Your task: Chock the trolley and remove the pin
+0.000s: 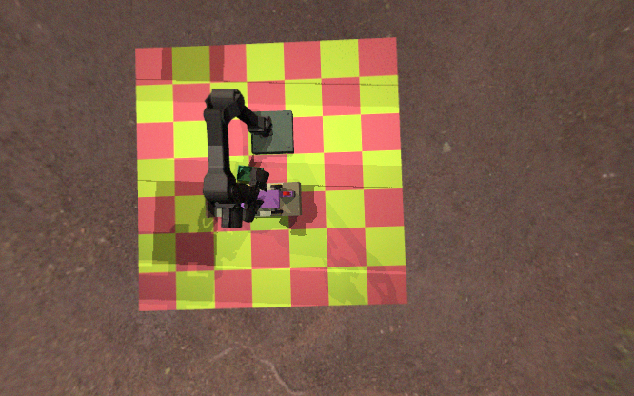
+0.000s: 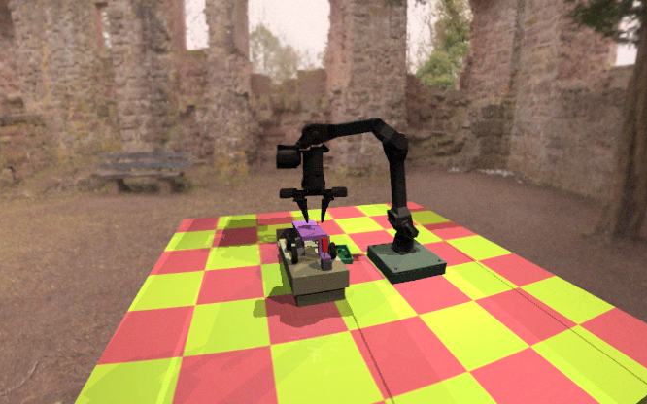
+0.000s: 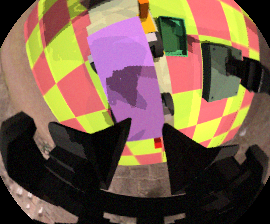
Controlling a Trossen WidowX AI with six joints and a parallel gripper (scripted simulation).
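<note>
Now: the red-headed stop pin 1 cm ahead of my gripper tip, 9 cm to the left of it and 5 cm below it. From my gripper tip the other things lie so: trolley 1 cm ahead, 3 cm to the right, 7 cm below; green tray 14 cm behind, 10 cm to the right, 19 cm below; yellow chock 7 cm behind, 13 cm to the right, 10 cm below.
</note>
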